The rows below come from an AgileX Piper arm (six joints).
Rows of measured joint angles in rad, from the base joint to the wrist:
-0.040, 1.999, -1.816, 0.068, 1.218, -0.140
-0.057, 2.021, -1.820, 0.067, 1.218, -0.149
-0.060, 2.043, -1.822, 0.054, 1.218, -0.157
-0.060, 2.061, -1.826, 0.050, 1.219, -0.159
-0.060, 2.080, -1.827, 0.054, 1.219, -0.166
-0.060, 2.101, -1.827, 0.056, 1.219, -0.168
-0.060, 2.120, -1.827, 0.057, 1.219, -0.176
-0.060, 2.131, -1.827, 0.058, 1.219, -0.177
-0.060, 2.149, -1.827, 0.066, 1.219, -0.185
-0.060, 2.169, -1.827, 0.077, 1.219, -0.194
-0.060, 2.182, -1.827, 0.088, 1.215, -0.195
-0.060, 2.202, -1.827, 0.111, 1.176, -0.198
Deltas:
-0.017, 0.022, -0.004, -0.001, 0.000, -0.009
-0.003, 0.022, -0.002, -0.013, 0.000, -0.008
0.000, 0.018, -0.004, -0.004, 0.001, -0.002
0.000, 0.019, -0.001, 0.004, 0.000, -0.007
0.000, 0.021, 0.000, 0.002, 0.000, -0.002
0.000, 0.019, 0.000, 0.001, 0.000, -0.008
0.000, 0.011, 0.000, 0.001, 0.000, -0.001
0.000, 0.018, 0.000, 0.008, 0.000, -0.008
0.000, 0.020, 0.000, 0.011, 0.000, -0.009
0.000, 0.013, 0.000, 0.011, -0.004, -0.001
0.000, 0.020, 0.000, 0.023, -0.039, -0.003

